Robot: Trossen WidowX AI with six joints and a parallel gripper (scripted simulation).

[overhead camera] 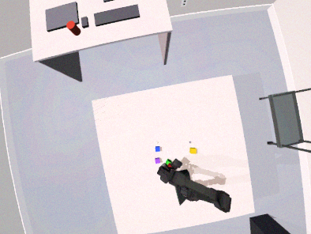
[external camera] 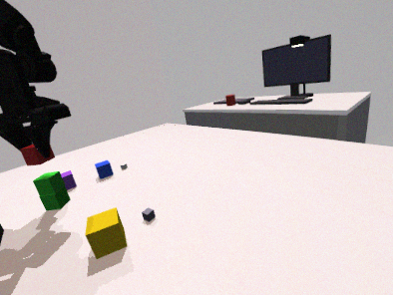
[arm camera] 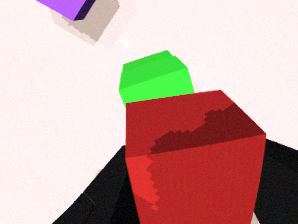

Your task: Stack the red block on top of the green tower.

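My gripper tip is now 20 mm short of the purple block, 90 mm to the right of it and 100 mm above it. Round my gripper tip: red block: 10 mm above; yellow block: 60 mm ahead, 220 mm to the right, 90 mm below; blue block: 120 mm ahead, 80 mm to the left, 100 mm below.
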